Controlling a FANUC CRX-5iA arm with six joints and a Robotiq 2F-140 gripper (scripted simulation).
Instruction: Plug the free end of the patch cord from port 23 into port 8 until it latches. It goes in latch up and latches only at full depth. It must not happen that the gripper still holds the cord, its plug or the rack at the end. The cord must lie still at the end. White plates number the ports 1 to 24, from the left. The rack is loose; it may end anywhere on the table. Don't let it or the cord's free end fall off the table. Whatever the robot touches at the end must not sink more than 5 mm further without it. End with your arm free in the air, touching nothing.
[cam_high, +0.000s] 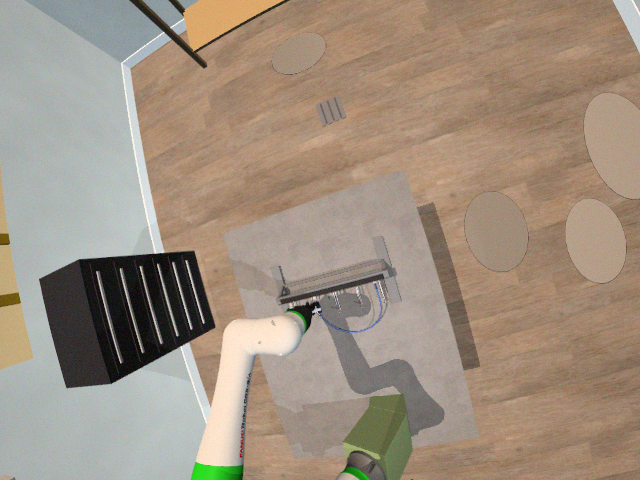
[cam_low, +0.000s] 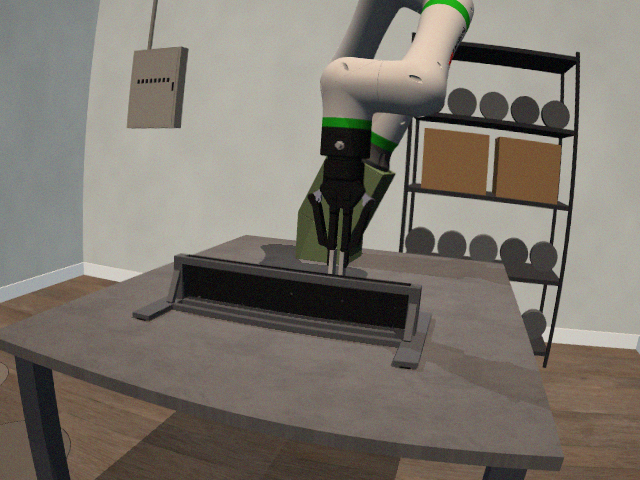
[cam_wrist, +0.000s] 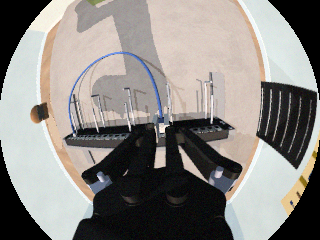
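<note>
My gripper is now 3 cm above the plug and 1 cm short of it.
</note>
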